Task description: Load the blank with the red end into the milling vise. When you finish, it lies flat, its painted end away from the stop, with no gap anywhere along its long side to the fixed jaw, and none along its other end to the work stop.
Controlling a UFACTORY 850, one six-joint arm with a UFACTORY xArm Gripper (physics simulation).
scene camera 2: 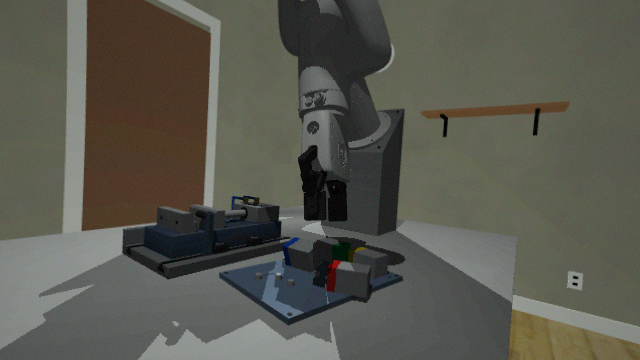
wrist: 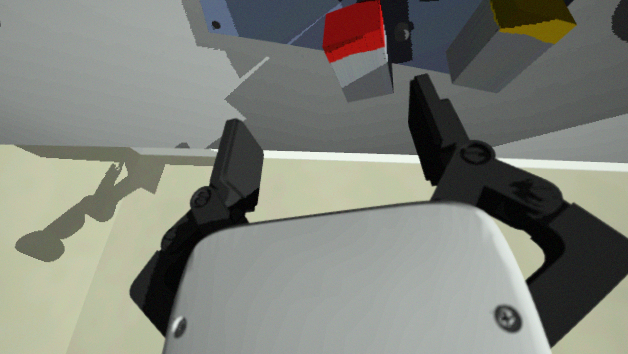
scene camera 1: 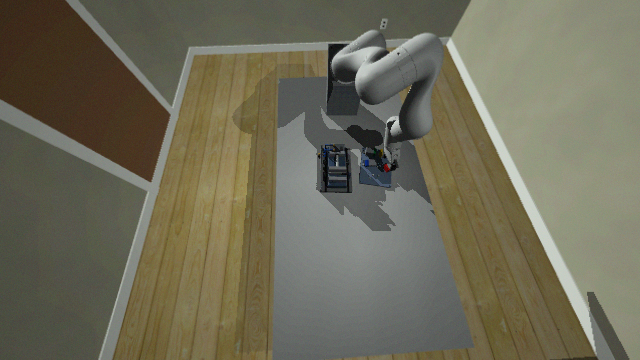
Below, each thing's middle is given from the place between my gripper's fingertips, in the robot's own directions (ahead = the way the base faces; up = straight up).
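Labels:
There is the blue fixture plate [scene camera 2: 308, 297], 50 mm to the right of my hand, 40 mm behind it and 110 mm below it. The blue-ended blank [scene camera 2: 306, 255] is 80 mm below my hand, 90 mm to the right of it and 50 mm behind it. As for the blank with the red end [scene camera 2: 353, 279], my gripper is 90 mm above it, 30 mm to the right of it and 20 mm past it.

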